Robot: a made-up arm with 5 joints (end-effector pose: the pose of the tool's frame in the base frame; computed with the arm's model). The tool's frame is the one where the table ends. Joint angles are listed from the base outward.
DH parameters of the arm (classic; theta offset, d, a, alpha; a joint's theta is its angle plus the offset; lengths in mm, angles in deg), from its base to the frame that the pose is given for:
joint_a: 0 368.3 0 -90
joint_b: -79.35 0 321.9 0
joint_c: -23.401 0 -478.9 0
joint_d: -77.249 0 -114.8 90
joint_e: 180 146.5 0 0
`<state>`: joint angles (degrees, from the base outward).
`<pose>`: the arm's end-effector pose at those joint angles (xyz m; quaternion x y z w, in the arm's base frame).
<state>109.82 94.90 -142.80 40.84 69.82</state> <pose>-0.2914 0.8086 -0.0840 -0.9379 -0.3414 -0.0002 0.0616</pose>
Working (the frame after each row of the table, in the pose's form):
after joint_a: 0.0000 0.0000 0.3683 -0.4065 -0.5786 0.5786 0.4065
after joint_b: -0.1052 0.2917 0.2820 -0.4810 -0.5183 0.6283 0.3245
after joint_c: -0.2467 0.6845 0.0473 0.4567 -0.5398 -0.2467 0.6627
after joint_d: -0.2853 0.7916 0.0614 -0.8167 0.5738 0.0504 0.0354

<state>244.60 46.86 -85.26 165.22 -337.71</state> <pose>-0.1966 -0.4141 0.2367 -0.1615 0.4174 0.6149 0.6492</pose>
Working (the frame after each row of the table, in the pose's form):
after joint_a: 0.0000 0.0000 0.3683 -0.3778 0.5977 -0.5977 0.3778
after joint_b: -0.1165 -0.2453 0.5412 -0.5300 0.4681 -0.6795 0.1956
after joint_c: -0.2764 -0.5822 0.2408 0.6893 0.1576 0.5551 0.4380
after joint_d: -0.2469 -0.5200 0.1489 -0.3783 -0.2392 -0.7559 0.4778

